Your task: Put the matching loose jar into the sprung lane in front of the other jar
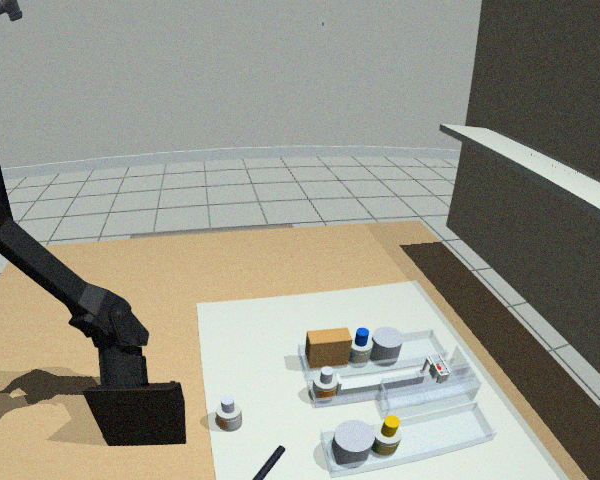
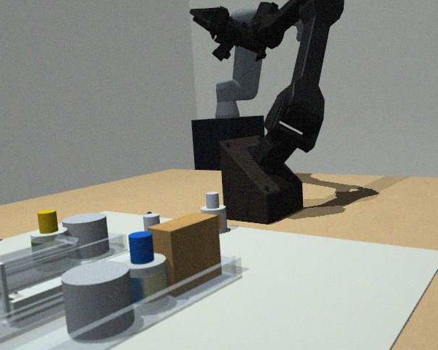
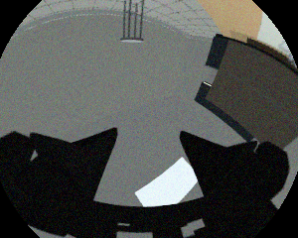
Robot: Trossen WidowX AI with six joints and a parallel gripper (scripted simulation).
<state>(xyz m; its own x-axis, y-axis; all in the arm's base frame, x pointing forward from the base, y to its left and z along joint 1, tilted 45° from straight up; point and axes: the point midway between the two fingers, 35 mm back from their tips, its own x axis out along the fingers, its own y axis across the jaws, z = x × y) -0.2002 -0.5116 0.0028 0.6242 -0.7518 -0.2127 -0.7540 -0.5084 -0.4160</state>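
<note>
Right now the brown box is 55 cm ahead of my gripper tip, 53 cm to the left of it and 41 cm below it. From my gripper tip the other things lie so: black rod 44 cm below, 41 cm ahead, 28 cm to the left; then clear sprung lane 68 cm ahead, 43 cm to the left, 43 cm below.
</note>
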